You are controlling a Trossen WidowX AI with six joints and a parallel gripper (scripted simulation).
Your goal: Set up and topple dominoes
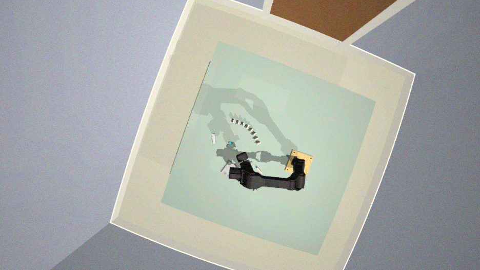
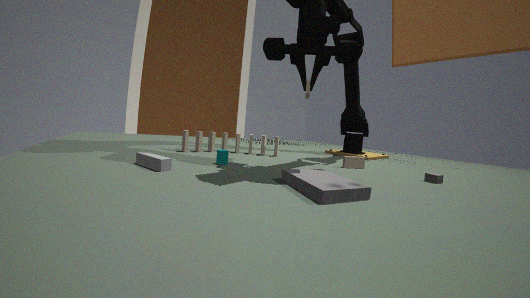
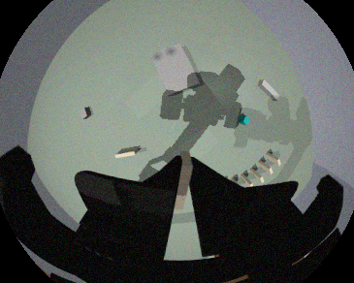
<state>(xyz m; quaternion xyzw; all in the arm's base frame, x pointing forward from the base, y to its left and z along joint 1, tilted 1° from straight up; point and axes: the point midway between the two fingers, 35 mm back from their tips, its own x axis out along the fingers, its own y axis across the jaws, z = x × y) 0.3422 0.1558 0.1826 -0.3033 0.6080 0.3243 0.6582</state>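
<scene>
The teal cube lies 15 cm ahead of my gripper tip, 14 cm below it and 5 cm to the right of it. From my gripper tip the other things lie so: flat grey slab: 15 cm below, 13 cm to the left, 6 cm ahead; then grey bar: 27 cm ahead, 14 cm below, 2 cm to the right; then small grey block: 18 cm behind, 17 cm to the left, 15 cm below.
</scene>
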